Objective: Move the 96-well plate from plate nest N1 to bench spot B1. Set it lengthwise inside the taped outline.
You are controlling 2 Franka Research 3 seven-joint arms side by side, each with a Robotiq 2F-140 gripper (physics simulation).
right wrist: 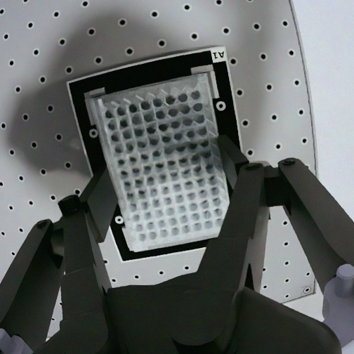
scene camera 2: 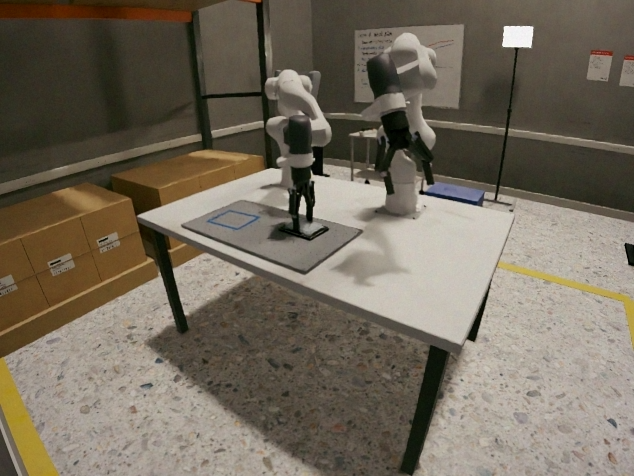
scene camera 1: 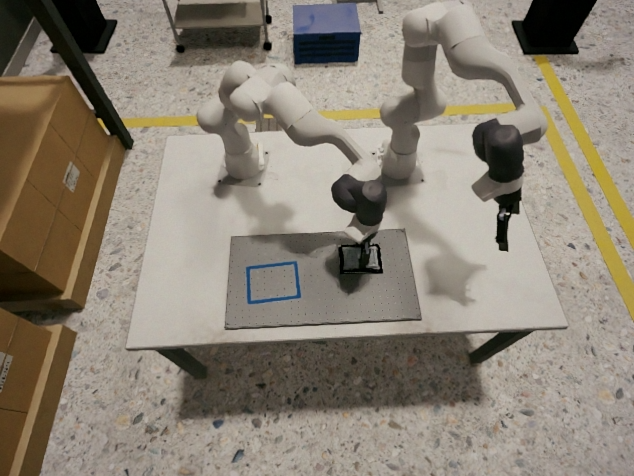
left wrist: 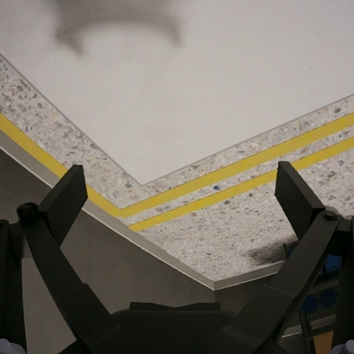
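Note:
The clear 96-well plate (scene camera 1: 350,257) (scene camera 2: 308,227) (right wrist: 165,160) lies within the black plate nest N1 (scene camera 1: 358,272) (right wrist: 80,100), whose A1 label shows at the top in the right wrist view. Whether it is slightly raised is unclear. My right gripper (scene camera 1: 365,261) (scene camera 2: 302,225) (right wrist: 165,166) is shut on the plate, one finger on each long side; its fingers hide parts of the nest's sides. The blue taped outline B1 (scene camera 1: 248,284) (scene camera 2: 244,213) is empty. My left gripper (scene camera 1: 502,244) (scene camera 2: 409,185) (left wrist: 179,179) is open and empty, high above the table's right side.
The nest and outline are on a grey perforated board (scene camera 1: 317,312) (scene camera 2: 307,263) on the white table (scene camera 1: 179,215) (scene camera 2: 435,286). The outline lies left of the nest in both scene views. Cardboard boxes (scene camera 1: 30,194) (scene camera 2: 76,230) stand on the floor at the left.

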